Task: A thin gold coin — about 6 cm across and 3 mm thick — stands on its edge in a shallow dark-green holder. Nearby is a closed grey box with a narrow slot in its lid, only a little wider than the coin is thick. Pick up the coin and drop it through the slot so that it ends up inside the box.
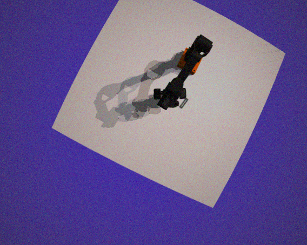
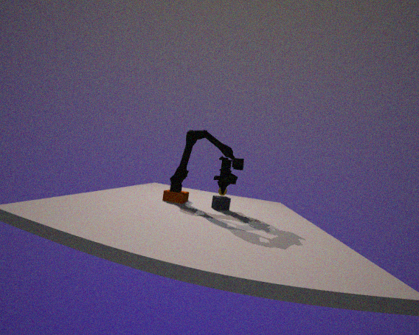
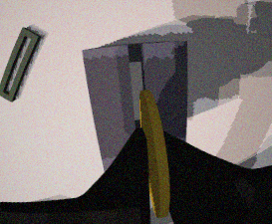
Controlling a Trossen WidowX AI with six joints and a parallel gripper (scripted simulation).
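Right now the gold coin is 20 mm above my gripper tip.
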